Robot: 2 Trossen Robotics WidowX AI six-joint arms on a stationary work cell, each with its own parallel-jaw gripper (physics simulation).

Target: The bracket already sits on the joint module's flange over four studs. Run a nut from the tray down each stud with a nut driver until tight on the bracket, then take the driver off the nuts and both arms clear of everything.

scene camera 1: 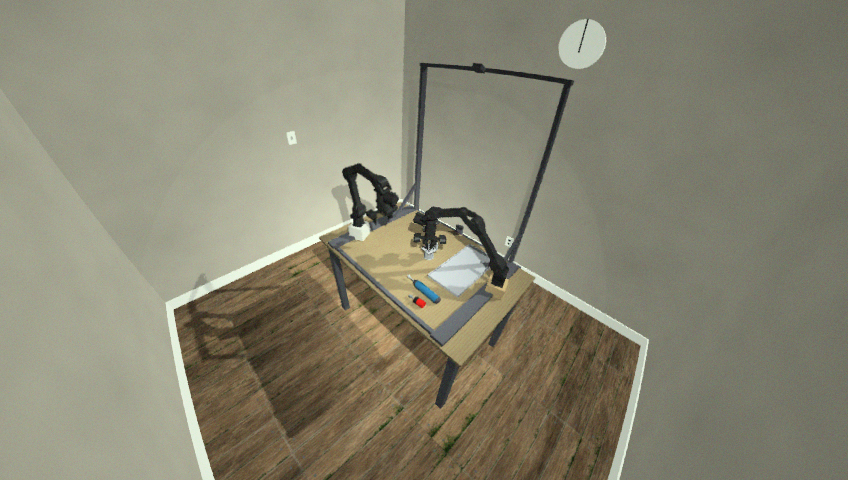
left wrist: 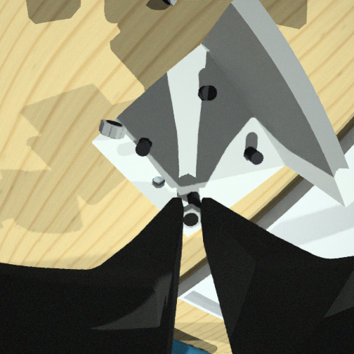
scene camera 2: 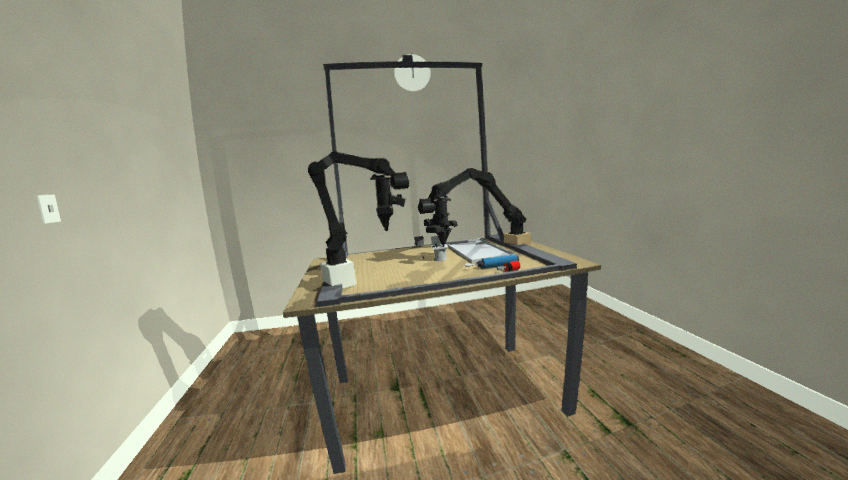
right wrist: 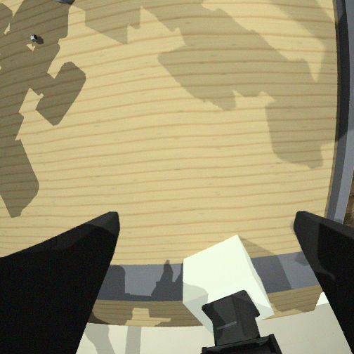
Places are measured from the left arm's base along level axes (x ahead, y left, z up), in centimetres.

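Where they show: left gripper, fingertip midpoint: [scene camera 1: 428,249] [scene camera 2: 443,244]; right gripper, fingertip midpoint: [scene camera 1: 382,222] [scene camera 2: 386,229]; left arm's base, origin of the base link: [scene camera 1: 498,282] [scene camera 2: 517,233]; right arm's base, origin of the base link: [scene camera 1: 358,224] [scene camera 2: 336,262].
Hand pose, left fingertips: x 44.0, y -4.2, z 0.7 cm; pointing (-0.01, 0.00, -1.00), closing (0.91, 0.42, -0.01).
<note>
Things, the pixels of their top centre, and the offset from my left fingertips. "spot": a spot on its surface instead.
- joint module with its bracket, middle of its top: [scene camera 2: 439,244] [scene camera 1: 429,247] dx +0.7, dy -2.4, dz -0.2 cm
- blue driver, surface spot: [scene camera 2: 498,261] [scene camera 1: 422,291] spot: dx -10.1, dy +26.7, dz -5.0 cm
- red driver, middle of its top: [scene camera 2: 507,262] [scene camera 1: 416,297] dx -9.7, dy +32.8, dz -4.2 cm
- pale tray, middle of its top: [scene camera 2: 476,247] [scene camera 1: 464,266] dx -22.7, dy -3.9, dz -6.0 cm
- small dark object, middle of its top: [scene camera 2: 418,236] [scene camera 1: 459,226] dx -6.3, dy -37.2, dz -1.9 cm
The joint module with its bracket [scene camera 1: 428,254] [scene camera 2: 439,255] [left wrist: 225,100] stands mid-table under my left gripper [scene camera 1: 429,244] [scene camera 2: 443,242] [left wrist: 190,206], which is shut on a small nut [left wrist: 190,218]. Beside that nut is a dark stud [left wrist: 193,199]. Other dark studs [left wrist: 207,93] [left wrist: 143,146] [left wrist: 254,155] show on the bracket. A small shiny piece [left wrist: 158,181] and a grey faceted ring [left wrist: 111,128] show at its left. My right gripper [scene camera 2: 385,228] [right wrist: 209,221] is open and empty, high above the table. The blue driver [scene camera 1: 426,291] [scene camera 2: 498,261] and red driver [scene camera 1: 419,302] [scene camera 2: 511,266] lie on the table.
The pale tray [scene camera 1: 458,271] [scene camera 2: 476,251] [left wrist: 320,225] lies beside the module. A small metal piece [right wrist: 34,38] lies on the wood. A small dark object [scene camera 1: 458,229] [scene camera 2: 418,240] stands at the back edge. A dark overhead frame [scene camera 1: 523,75] [scene camera 2: 368,64] rises behind the table.
</note>
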